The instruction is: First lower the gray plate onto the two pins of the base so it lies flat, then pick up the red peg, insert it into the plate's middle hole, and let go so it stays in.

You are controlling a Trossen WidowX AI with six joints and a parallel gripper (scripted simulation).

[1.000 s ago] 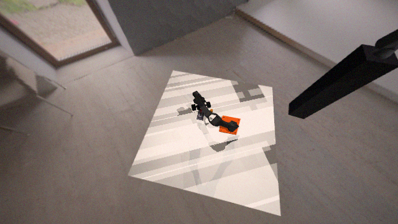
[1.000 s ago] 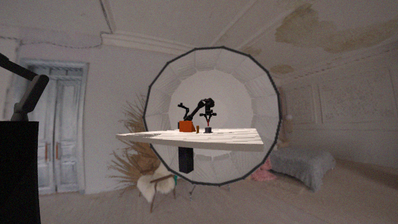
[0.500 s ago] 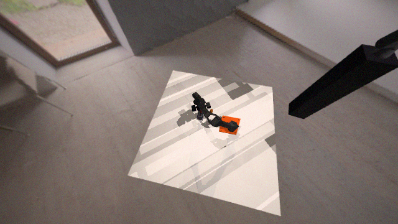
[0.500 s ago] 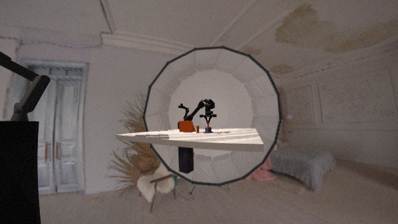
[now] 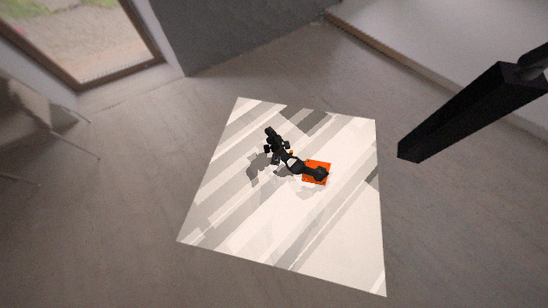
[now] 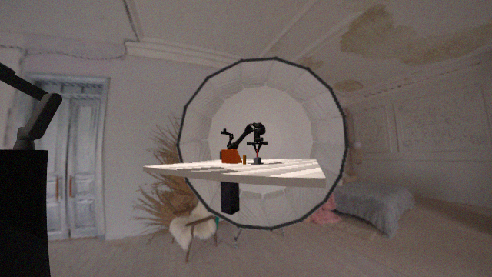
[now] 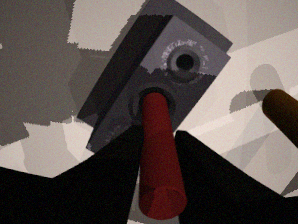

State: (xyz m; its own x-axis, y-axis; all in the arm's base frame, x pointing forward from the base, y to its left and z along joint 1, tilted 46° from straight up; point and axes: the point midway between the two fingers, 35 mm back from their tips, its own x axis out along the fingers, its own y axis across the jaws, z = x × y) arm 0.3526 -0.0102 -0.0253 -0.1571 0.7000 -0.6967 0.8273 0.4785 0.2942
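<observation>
My gripper tip is right at the red peg. Also, from my gripper tip: gray plate: 50 mm below; then orange post: 100 mm behind, 60 mm to the right, 60 mm below.
</observation>
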